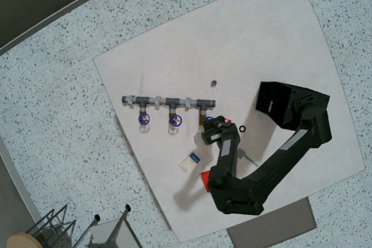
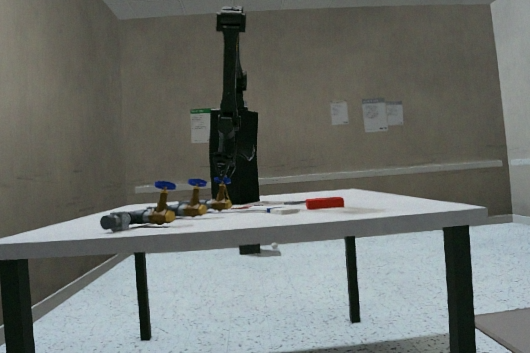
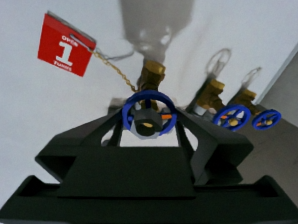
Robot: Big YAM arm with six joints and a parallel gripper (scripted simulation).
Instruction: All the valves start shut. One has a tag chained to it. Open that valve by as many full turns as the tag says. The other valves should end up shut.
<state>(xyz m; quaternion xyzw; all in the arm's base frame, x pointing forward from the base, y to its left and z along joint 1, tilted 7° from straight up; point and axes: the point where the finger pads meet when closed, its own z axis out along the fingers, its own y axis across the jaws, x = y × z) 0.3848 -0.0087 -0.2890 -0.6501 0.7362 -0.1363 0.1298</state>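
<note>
Now: the red tag 11 cm below my hand, 7 cm behind it and 6 cm to the left of it. Also, from my hand: grey object 18 cm to the right, 11 cm below, 10 cm behind; red block 35 cm to the left, 11 cm ahead, 10 cm below; grey tool 29 cm to the left, 12 cm behind, 11 cm below.
</note>
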